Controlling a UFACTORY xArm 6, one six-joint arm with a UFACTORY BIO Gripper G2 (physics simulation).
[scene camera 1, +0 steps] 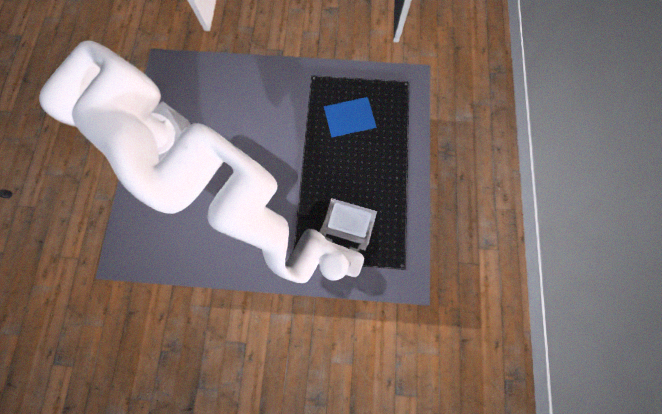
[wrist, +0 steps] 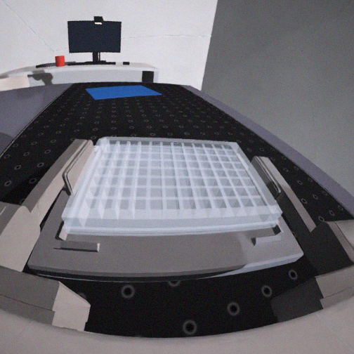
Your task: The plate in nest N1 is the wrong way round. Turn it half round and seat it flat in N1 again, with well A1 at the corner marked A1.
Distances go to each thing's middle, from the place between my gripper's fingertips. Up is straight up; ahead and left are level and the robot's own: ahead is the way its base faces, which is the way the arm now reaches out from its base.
Labels:
I see the clear well plate (scene camera 1: 343, 218) 2 cm to the right of my hand. Also, from my hand: blue rectangle (scene camera 1: 352, 116) 8 cm behind, 36 cm to the left, 3 cm below.

